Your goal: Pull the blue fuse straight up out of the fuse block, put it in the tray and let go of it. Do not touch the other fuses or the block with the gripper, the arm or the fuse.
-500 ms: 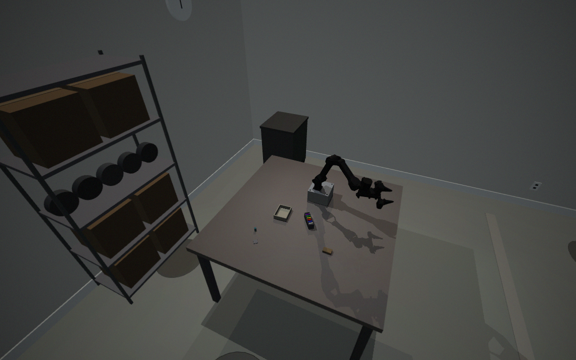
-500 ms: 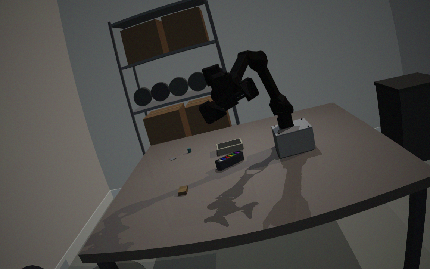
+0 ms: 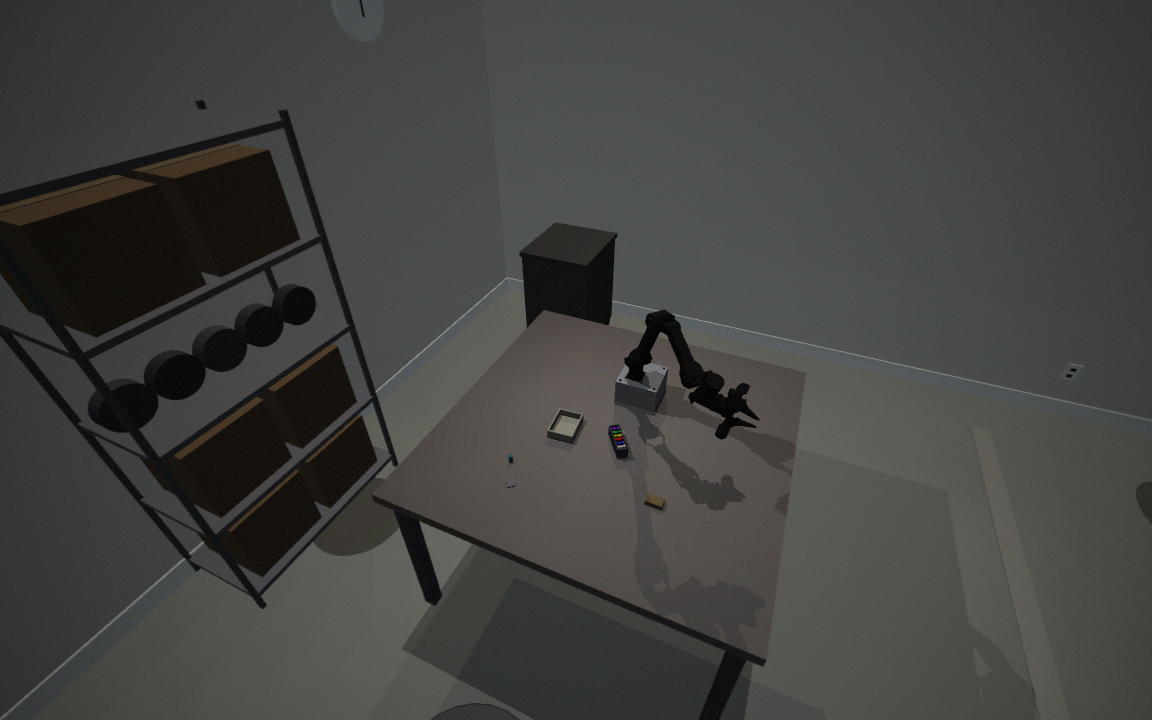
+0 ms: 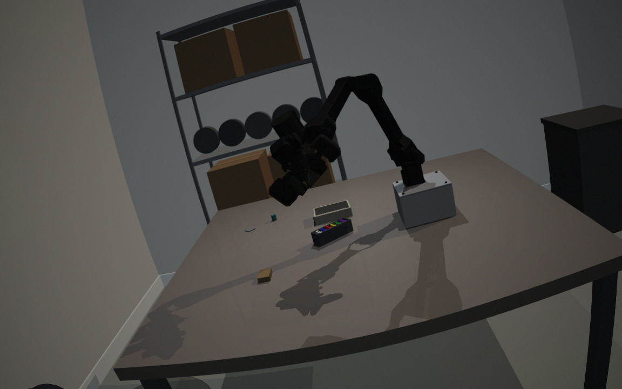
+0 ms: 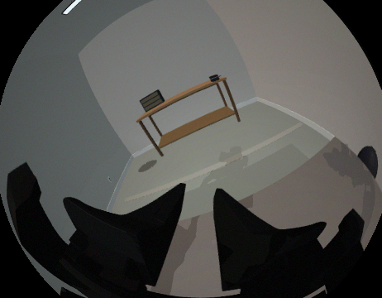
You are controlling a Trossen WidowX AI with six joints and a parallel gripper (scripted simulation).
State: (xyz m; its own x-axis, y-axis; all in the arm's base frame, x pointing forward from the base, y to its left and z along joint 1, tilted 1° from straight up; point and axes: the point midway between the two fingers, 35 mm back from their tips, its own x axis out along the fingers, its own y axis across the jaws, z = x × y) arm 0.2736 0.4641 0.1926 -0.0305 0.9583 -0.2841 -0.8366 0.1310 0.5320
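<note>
Now: gripper tip 40 mm short of the blue fuse, 430 mm to the left of it and 260 mm above it. From my gripper tip the other things lie so: yellow fuse (10 mm ahead, 460 mm to the right, 260 mm below); purple fuse (20 mm behind, 480 mm to the right, 260 mm below); green fuse (10 mm behind, 470 mm to the right, 260 mm below).
</note>
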